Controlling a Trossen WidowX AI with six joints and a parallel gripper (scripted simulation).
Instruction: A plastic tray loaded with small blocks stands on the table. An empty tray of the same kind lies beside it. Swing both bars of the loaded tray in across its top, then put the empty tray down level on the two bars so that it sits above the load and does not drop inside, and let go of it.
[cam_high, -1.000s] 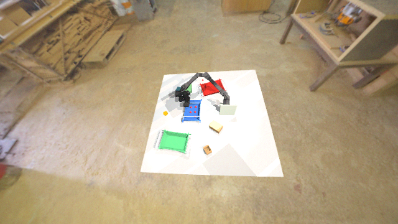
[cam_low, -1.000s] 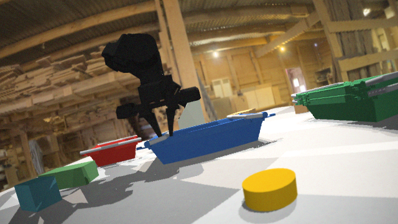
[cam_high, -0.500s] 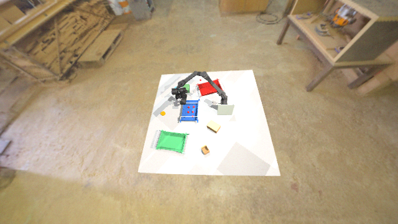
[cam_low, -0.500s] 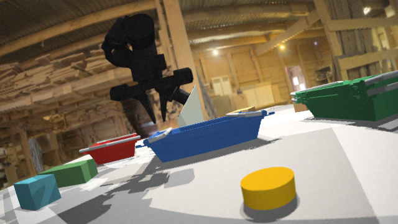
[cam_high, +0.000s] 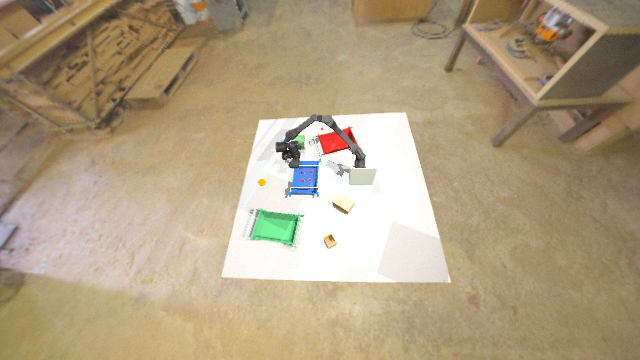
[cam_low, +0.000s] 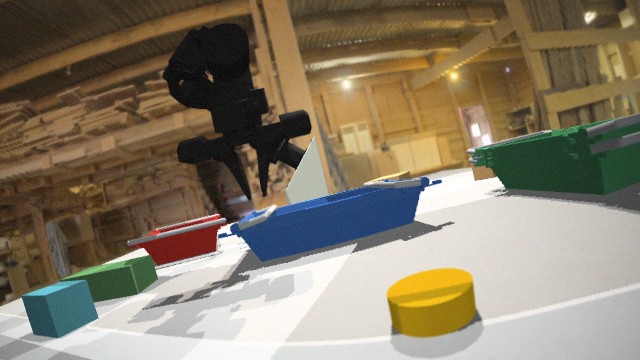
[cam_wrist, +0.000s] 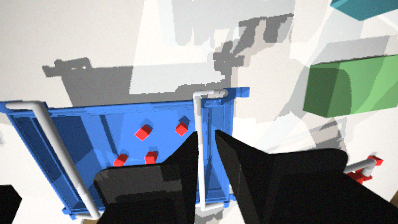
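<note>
Now: the red tray 27 cm behind my gripper tip, 24 cm to the right of it and 4 cm below it. The rest, counted from my gripper tip: teal cube 16 cm ahead, 23 cm to the right, 6 cm below; green block 3 cm ahead, 25 cm to the right, 7 cm below; yellow disc 27 cm ahead, 12 cm to the left, 8 cm below.
</note>
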